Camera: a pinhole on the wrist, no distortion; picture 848 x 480 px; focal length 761.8 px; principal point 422.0 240.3 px. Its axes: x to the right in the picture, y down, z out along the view. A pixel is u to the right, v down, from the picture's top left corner.
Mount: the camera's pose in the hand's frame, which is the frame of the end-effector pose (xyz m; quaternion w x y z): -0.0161 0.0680 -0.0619 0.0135 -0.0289 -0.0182 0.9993
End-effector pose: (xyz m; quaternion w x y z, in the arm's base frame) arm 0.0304 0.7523 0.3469 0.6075 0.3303 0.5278 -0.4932
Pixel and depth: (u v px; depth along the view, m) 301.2 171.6 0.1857
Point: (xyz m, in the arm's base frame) 0.1432 0.6585 0.3631
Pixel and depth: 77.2 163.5 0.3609
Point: 0.2047 0.4614 0.2832
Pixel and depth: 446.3 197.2 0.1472
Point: 0.1260 0.7023 0.3857
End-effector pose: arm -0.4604 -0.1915 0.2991 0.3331 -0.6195 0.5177 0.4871
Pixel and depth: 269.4 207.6 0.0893
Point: -0.5335 -0.1809 0.2999
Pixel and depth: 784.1 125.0 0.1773
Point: -0.5758 -0.0768 0.3778
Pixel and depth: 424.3 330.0 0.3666
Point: -0.5496 0.0953 0.2461
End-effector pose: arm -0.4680 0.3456 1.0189 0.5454 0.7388 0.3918 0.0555
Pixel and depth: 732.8 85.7 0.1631
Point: -0.4302 0.2029 1.0937
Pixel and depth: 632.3 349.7 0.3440
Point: -0.4145 0.0512 0.9630
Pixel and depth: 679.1 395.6 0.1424
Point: -0.4610 0.2372 1.0437
